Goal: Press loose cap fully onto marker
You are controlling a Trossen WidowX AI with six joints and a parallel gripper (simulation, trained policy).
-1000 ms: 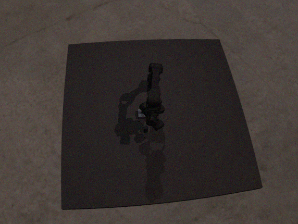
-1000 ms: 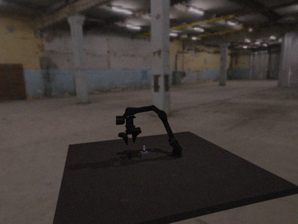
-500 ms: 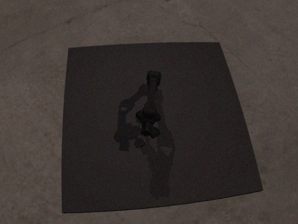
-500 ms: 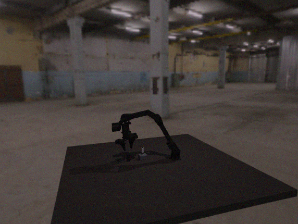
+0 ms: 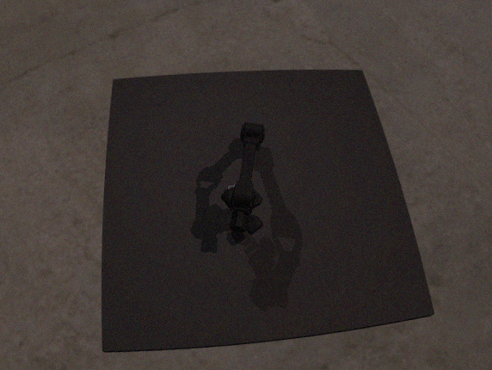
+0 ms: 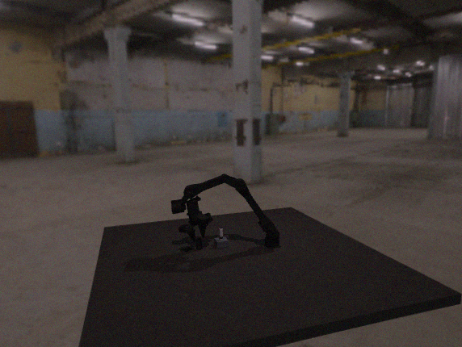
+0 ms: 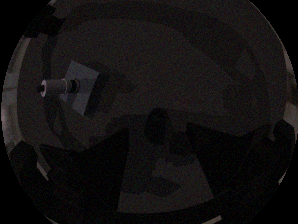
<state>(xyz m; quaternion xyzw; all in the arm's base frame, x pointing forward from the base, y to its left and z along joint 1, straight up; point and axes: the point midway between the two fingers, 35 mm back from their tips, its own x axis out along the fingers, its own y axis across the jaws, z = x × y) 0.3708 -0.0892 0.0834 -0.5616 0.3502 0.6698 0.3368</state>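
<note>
Right now my gripper tip is 20 mm above the cap. Also, from my gripper tip: holder block (120 mm behind, 10 mm to the right, 30 mm below).
</note>
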